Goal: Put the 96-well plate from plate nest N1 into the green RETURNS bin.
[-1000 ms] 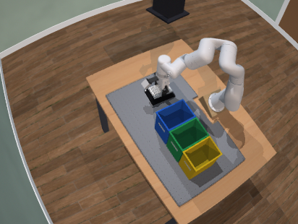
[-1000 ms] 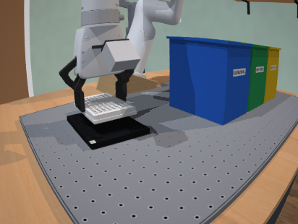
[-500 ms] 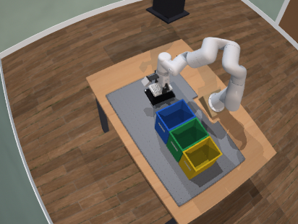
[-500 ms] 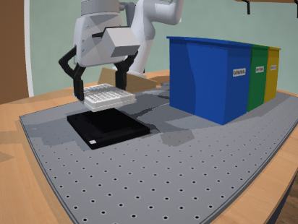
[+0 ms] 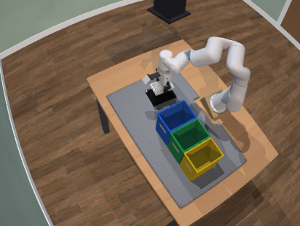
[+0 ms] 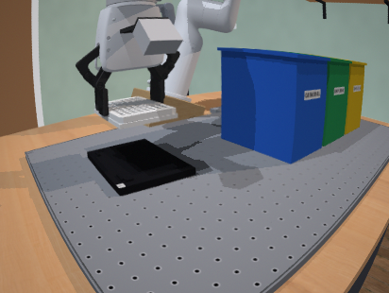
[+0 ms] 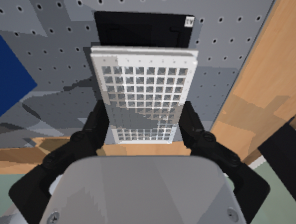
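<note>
Right now the black plate nest is 90 mm below my hand. Round my hand: white 96-well plate 10 mm below; then blue bin 120 mm ahead, 240 mm to the left, 10 mm below; then green bin 150 mm ahead, 370 mm to the left, 10 mm below.
</note>
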